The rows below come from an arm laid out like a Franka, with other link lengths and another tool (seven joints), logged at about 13 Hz.
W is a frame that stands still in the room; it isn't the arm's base.
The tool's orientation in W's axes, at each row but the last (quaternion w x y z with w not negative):
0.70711 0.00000 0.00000 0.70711
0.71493 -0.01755 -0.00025 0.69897
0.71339 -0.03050 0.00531 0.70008
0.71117 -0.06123 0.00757 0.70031
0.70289 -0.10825 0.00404 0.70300
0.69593 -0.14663 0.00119 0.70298
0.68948 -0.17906 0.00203 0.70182
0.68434 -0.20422 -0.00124 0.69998
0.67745 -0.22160 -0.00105 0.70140
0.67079 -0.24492 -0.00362 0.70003
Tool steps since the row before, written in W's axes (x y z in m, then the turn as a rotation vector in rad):
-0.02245 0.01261 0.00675 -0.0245 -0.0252 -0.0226
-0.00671 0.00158 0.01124 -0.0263 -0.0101 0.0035
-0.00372 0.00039 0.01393 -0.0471 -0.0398 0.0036
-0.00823 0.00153 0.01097 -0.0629 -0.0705 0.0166
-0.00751 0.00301 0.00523 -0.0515 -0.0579 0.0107
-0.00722 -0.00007 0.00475 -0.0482 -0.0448 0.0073
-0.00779 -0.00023 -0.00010 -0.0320 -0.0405 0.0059
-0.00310 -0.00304 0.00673 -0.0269 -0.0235 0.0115
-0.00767 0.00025 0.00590 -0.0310 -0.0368 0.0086
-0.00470 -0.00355 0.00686 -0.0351 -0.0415 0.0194
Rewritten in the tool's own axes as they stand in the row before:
0.01261 0.02245 0.00675 -0.0252 0.0245 -0.0226
0.00115 0.00646 0.01144 -0.0108 0.0260 0.0039
-0.00038 0.00322 0.01405 -0.0409 0.0462 0.0032
0.00031 0.00738 0.01165 -0.0730 0.0606 0.0143
0.00206 0.00663 0.00668 -0.0595 0.0501 0.0089
-0.00114 0.00611 0.00601 -0.0459 0.0471 0.0076
-0.00031 0.00758 0.00179 -0.0411 0.0315 0.0034
-0.00489 0.00127 0.00622 -0.0263 0.0240 0.0117
-0.00171 0.00548 0.00779 -0.0381 0.0299 0.0064
-0.00575 0.00247 0.00652 -0.0463 0.0306 0.0159

